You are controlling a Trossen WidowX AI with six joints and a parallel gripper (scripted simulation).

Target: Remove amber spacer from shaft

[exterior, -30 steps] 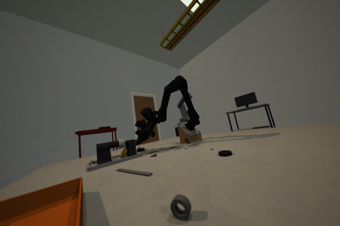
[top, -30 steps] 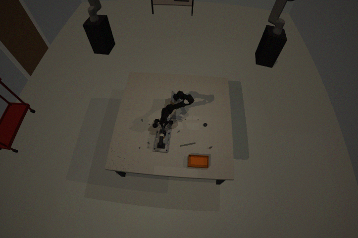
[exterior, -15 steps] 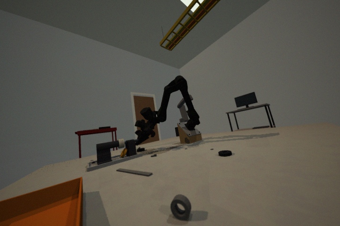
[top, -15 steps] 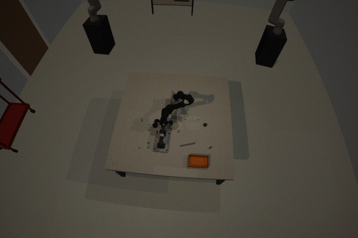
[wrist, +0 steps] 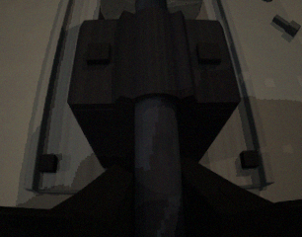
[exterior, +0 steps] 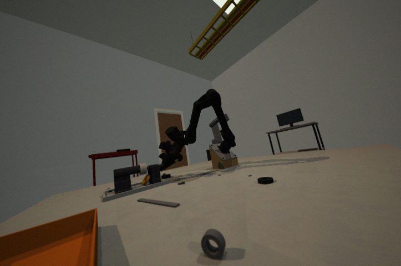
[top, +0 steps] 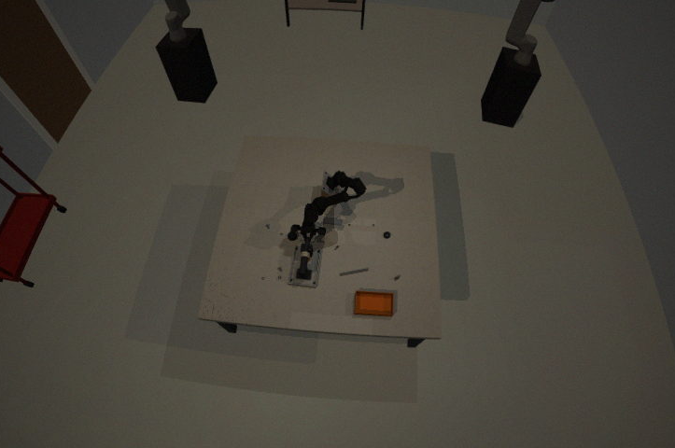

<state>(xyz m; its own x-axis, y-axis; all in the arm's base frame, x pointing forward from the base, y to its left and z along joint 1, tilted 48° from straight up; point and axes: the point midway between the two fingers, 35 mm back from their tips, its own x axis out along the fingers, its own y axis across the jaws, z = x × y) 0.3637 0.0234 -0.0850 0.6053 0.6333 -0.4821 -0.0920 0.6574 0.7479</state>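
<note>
The shaft lies 40 mm ahead of my gripper tip and 30 mm above it. The rest, counted from my gripper tip: amber spacer 70 mm ahead, 10 mm to the left, 30 mm below; pale spacer 80 mm ahead, 10 mm to the left, 20 mm above; white spacer 90 mm ahead, 10 mm to the left, 30 mm above.
</note>
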